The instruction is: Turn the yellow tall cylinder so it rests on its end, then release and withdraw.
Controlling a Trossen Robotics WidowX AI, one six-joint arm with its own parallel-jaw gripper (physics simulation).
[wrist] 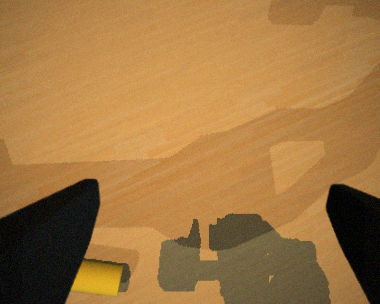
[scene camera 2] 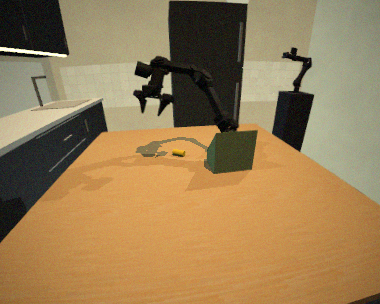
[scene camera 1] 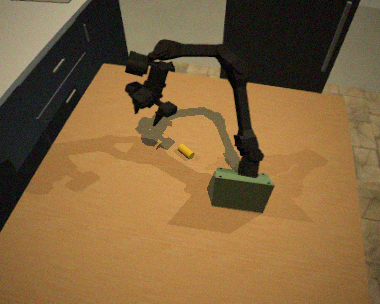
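The yellow cylinder [scene camera 1: 186, 151] [scene camera 2: 178, 153] [wrist: 101, 278] lies on its side on the wooden table [scene camera 1: 150, 260] [scene camera 2: 190, 250] [wrist: 125, 75]. In the wrist view part of it is hidden behind the left finger, at the lower left. My gripper [scene camera 1: 145, 117] [scene camera 2: 151, 114] [wrist: 214, 193] is open and empty. It hangs well above the table, to the left of the cylinder in both scene views, with its fingers pointing down and not touching anything.
The arm's green base block [scene camera 1: 242, 192] [scene camera 2: 235, 152] stands on the table to the right of the cylinder. Dark cabinets [scene camera 1: 55, 85] [scene camera 2: 65, 145] run along the left. A second arm [scene camera 2: 300, 72] stands on a dark pedestal [scene camera 2: 292, 120] beyond the table at the back right. Arm shadows cross the table.
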